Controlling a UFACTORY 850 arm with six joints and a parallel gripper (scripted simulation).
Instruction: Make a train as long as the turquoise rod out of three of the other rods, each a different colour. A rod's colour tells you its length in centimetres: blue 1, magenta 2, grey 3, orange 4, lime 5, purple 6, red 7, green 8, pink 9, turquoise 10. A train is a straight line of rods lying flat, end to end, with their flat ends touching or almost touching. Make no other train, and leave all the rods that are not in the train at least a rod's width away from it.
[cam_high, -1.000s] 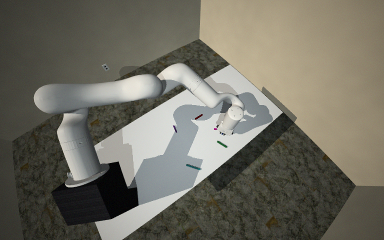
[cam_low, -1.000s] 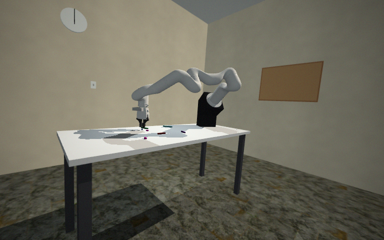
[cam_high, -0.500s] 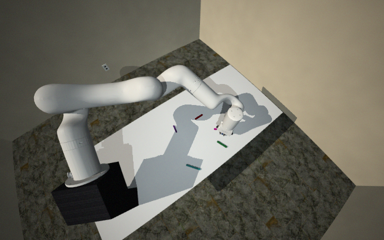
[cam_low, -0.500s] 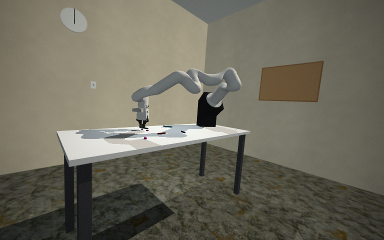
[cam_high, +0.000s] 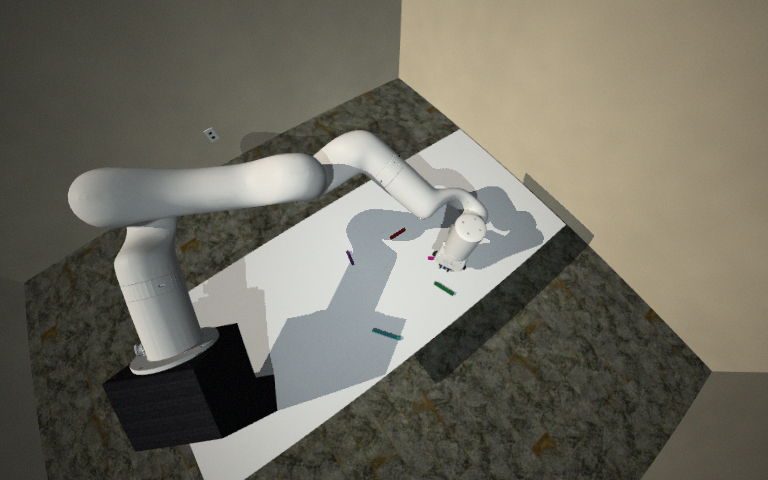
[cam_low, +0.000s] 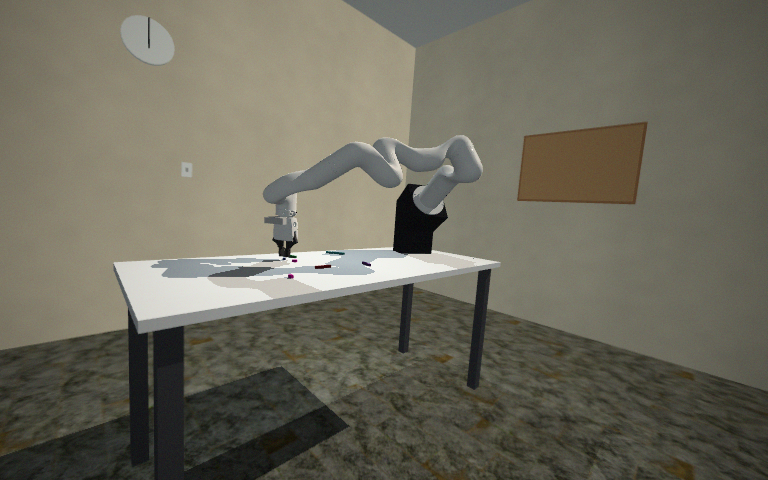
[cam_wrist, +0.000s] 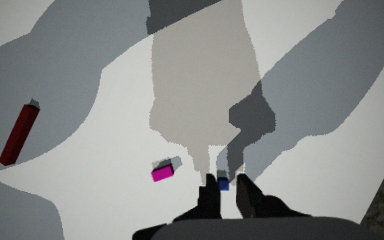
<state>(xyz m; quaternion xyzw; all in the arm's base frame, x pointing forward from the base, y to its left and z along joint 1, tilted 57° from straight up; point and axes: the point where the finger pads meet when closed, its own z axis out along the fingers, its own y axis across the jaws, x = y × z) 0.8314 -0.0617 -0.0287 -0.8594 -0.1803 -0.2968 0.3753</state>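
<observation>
Now: the blue rod 30 mm below my hand. Round my hand: red rod: 90 mm behind, 210 mm to the left, 30 mm below; then green rod: 50 mm behind, 70 mm to the right, 30 mm below; then turquoise rod: 310 mm behind, 110 mm to the right, 30 mm below.
</observation>
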